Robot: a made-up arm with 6 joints. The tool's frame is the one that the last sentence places.
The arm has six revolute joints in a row. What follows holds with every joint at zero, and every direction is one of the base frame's. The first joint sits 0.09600 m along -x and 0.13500 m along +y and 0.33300 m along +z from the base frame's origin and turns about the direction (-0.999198, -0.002, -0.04), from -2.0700 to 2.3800 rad. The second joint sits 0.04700 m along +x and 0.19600 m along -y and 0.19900 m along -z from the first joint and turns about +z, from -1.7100 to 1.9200 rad. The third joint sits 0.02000 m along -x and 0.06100 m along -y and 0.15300 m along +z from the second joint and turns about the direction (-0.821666, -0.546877, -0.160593), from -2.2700 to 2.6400 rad. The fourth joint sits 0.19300 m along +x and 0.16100 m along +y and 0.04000 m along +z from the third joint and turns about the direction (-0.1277, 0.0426, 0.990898), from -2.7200 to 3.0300 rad. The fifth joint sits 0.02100 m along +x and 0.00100 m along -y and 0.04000 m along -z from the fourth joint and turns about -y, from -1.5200 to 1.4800 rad. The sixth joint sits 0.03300 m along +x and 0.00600 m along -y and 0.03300 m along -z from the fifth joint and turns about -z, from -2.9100 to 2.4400 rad. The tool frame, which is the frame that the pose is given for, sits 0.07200 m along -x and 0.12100 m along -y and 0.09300 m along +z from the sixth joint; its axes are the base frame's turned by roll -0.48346, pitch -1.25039 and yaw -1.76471 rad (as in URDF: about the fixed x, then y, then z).
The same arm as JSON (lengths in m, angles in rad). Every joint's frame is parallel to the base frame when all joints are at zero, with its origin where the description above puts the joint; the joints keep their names.
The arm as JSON. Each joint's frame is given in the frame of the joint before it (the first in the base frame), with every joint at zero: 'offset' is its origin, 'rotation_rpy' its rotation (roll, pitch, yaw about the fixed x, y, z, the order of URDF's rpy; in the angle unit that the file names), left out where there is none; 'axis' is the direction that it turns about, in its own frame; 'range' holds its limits. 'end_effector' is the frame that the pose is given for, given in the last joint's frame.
{"length_unit": "m", "angle_unit": "rad", "chain": [
  {"id": "joint 1", "offset": [-0.096, 0.135, 0.333], "axis": [-0.999198, -0.002, -0.04], "range": [-2.07, 2.38]},
  {"id": "joint 2", "offset": [0.047, -0.196, -0.199], "axis": [0.0, 0.0, 1.0], "range": [-1.71, 1.92]},
  {"id": "joint 3", "offset": [-0.02, -0.061, 0.153], "axis": [-0.821666, -0.546877, -0.160593], "range": [-2.27, 2.64]},
  {"id": "joint 4", "offset": [0.193, 0.161, 0.04], "axis": [-0.1277, 0.0426, 0.990898], "range": [-2.72, 3.03]},
  {"id": "joint 5", "offset": [0.021, -0.001, -0.04], "axis": [0.0, -1.0, 0.0], "range": [-1.52, 1.48]},
  {"id": "joint 6", "offset": [0.033, -0.006, -0.033], "axis": [0.0, 0.0, -1.0], "range": [-2.91, 2.44]}
], "end_effector": {"offset": [-0.072, -0.121, 0.093], "rotation_rpy": [-0.4835, -1.2504, -1.7647]}}

